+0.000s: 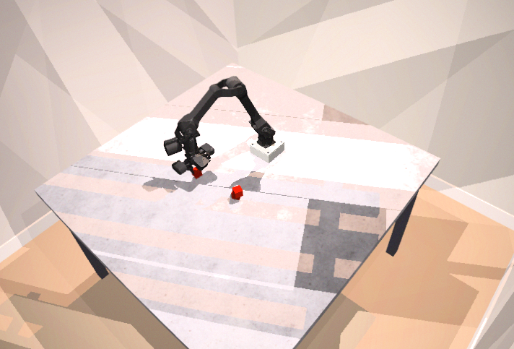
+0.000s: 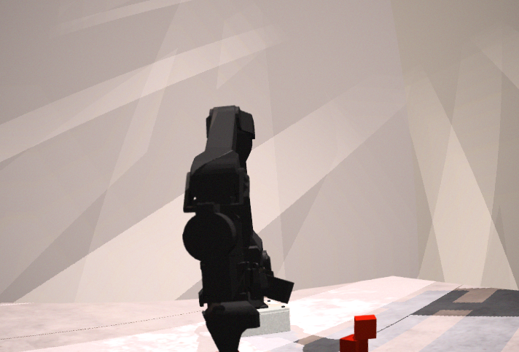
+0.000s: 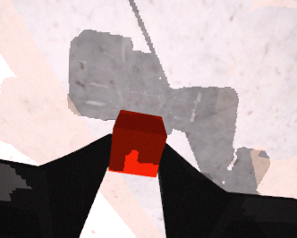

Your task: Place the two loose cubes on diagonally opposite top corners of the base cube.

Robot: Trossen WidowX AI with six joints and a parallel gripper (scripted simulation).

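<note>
My gripper tip is now 200 mm to the right of the red base cube, 60 mm past it and 20 mm above it.
</note>
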